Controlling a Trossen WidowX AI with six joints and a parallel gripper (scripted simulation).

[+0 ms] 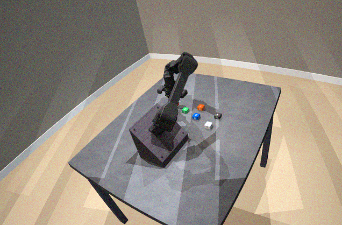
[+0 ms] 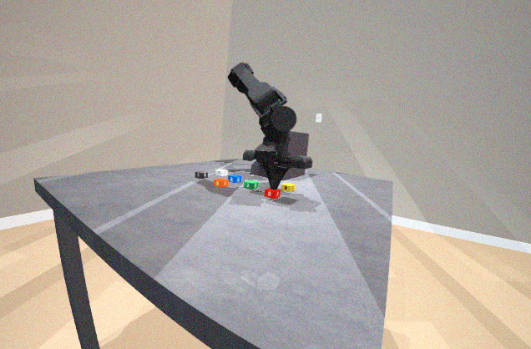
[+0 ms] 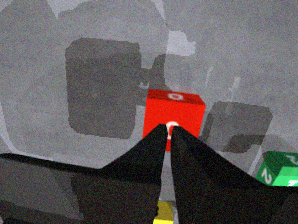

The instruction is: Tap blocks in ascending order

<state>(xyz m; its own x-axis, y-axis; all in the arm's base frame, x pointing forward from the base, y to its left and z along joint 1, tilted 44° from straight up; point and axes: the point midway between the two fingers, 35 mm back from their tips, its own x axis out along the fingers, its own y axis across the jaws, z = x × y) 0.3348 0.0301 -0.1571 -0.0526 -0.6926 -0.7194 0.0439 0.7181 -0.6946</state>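
Now: the red block 1 cm below my gripper tip. Round my gripper tip: orange block: 17 cm to the right, 2 cm ahead, 1 cm below; yellow block: 10 cm behind, 1 cm below; green block: 10 cm to the right, 4 cm behind, 1 cm below.
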